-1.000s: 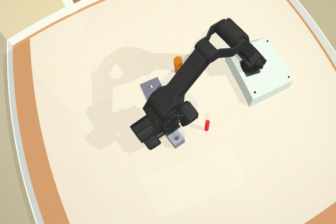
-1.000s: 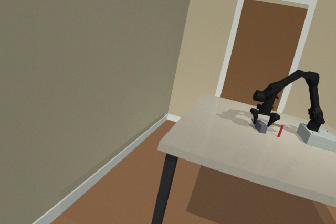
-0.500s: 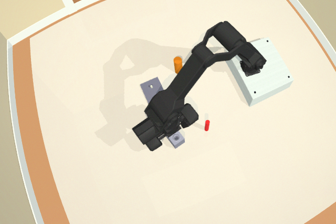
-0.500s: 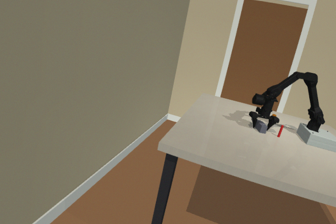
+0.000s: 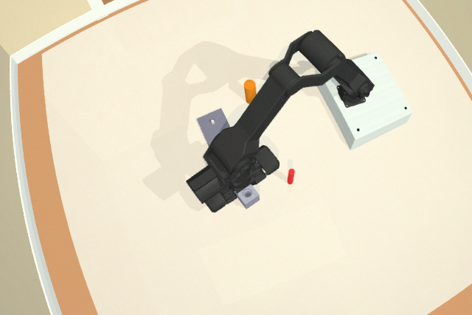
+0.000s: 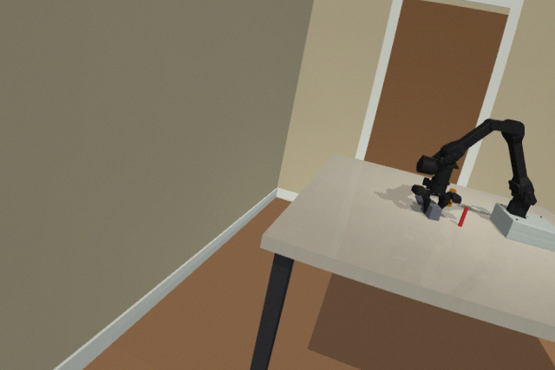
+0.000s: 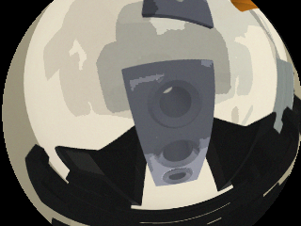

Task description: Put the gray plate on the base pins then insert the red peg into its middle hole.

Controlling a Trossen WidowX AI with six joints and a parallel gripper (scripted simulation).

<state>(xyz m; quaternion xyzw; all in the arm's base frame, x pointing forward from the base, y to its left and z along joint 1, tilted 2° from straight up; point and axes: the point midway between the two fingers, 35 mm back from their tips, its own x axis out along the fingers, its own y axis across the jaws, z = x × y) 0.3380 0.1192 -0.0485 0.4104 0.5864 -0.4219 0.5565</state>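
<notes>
The red peg lies 12 cm behind my gripper tip, 3 cm above it and 2 cm to the left of it. Round my gripper tip: gray plate 3 cm above; orange cylinder 23 cm to the right, 10 cm behind, 3 cm above.
</notes>
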